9 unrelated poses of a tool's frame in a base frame.
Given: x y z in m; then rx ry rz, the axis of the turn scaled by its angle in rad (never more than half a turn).
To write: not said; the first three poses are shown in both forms.
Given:
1: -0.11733 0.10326 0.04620 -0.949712 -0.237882 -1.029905
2: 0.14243 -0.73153 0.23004 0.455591 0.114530 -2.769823
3: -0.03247 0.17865 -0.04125 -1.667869 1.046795 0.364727
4: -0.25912 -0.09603 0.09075 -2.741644 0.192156 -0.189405
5: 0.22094 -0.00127 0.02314 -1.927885 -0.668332 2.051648
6: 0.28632 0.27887 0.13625 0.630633 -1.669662 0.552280
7: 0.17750 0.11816 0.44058 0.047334 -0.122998 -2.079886
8: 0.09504 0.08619 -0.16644 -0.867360 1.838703 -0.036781
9: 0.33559 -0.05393 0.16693 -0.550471 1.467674 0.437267
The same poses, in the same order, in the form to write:
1: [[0.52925 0.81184 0.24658 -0.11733], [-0.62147 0.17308 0.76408 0.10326], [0.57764 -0.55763 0.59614 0.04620], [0 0 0 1]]
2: [[-0.89416 0.33441 -0.29773 0.14243], [-0.30869 -0.94209 -0.13108 -0.73153], [-0.32432 -0.02530 0.94561 0.23004], [0 0 0 1]]
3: [[0.56537 -0.78294 0.25956 -0.03247], [-0.45213 -0.03097 0.89141 0.17865], [-0.68988 -0.62133 -0.37150 -0.04125], [0 0 0 1]]
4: [[0.98152 -0.10778 0.15810 -0.25912], [-0.15963 -0.91679 0.36609 -0.09603], [0.10549 -0.38456 -0.91705 0.09075], [0 0 0 1]]
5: [[-0.09515 0.12900 -0.98707 0.22094], [0.47714 -0.86433 -0.15896 -0.00127], [-0.87366 -0.48610 0.02069 0.02314], [0 0 0 1]]
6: [[-0.14578 -0.67271 -0.72540 0.28632], [-0.10746 0.73967 -0.66434 0.27887], [0.98346 -0.01890 -0.18012 0.13625], [0 0 0 1]]
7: [[-0.49025 0.86741 -0.08521 0.17750], [-0.87140 -0.48583 0.06804 0.11816], [0.01762 0.10761 0.99404 0.44058], [0 0 0 1]]
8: [[-0.18307 -0.54167 0.82041 0.09504], [-0.57405 0.73637 0.35809 0.08619], [-0.79809 -0.40540 -0.44576 -0.16644], [0 0 0 1]]
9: [[0.06436 -0.59058 0.80441 0.33559], [-0.05405 0.80283 0.59375 -0.05393], [-0.99646 -0.08169 0.01975 0.16693], [0 0 0 1]]
